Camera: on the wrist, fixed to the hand. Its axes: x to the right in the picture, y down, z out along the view.
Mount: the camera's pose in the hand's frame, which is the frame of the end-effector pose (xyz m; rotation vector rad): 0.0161 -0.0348 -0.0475 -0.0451 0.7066 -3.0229
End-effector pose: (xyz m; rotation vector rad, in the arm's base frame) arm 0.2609 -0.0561 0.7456 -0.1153 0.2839 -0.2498
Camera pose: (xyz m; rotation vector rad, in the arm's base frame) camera 0.2541 -0.0975 0.7012 0.3601 -0.4975 2.8030
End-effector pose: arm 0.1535 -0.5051 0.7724 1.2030 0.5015 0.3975
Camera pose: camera 0.1409 -0.4703 0.7238 -0.7720 2.0692 -1.7910
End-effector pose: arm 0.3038 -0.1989 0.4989 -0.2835 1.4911 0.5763
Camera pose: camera 0.2812 -0.2496 0.4734 -2.1149 0.1229 -2.0114
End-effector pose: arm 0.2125 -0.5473 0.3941 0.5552 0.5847 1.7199
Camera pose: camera 0.2043 -0.5291 0.3364 -0.9346 0.8050 -1.1142
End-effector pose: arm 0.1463 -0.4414 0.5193 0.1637 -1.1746 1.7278
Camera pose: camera 0.1839 -0.3938 0.5258 0.6486 0.3416 -0.9909
